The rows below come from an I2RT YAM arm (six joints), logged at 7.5 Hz.
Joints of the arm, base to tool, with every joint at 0 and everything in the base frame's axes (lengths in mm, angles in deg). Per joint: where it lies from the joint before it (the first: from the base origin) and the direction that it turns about. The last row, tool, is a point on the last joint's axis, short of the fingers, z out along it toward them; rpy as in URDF.
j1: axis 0 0 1 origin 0 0 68
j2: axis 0 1 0 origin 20 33.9 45.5
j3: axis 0 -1 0 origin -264 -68.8 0
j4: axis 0 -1 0 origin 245 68.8 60
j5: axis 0 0 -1 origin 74 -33.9 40.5
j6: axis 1 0 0 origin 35.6 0 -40.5
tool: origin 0 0 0 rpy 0 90 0
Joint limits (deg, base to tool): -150..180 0..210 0..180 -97..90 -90..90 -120..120
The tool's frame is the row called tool.
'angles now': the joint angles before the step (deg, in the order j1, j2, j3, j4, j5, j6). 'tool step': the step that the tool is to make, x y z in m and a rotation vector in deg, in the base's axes. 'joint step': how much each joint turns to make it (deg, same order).
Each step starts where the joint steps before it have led.
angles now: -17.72 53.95 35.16 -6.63 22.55 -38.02
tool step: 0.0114 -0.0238 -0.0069 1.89 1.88 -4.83
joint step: -4.82 6.35 2.23 1.29 -0.50 1.09
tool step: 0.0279 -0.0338 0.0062 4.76 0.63 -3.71
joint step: -4.67 10.71 8.92 -1.92 -2.86 3.23
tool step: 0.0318 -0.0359 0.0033 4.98 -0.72 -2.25
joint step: -3.52 10.94 10.09 -1.94 -3.64 3.39
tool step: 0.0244 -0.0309 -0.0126 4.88 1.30 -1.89
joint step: -2.52 9.56 7.61 -2.35 -2.57 2.46
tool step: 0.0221 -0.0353 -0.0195 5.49 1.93 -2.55
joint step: -2.74 10.20 8.68 -3.69 -2.41 2.48
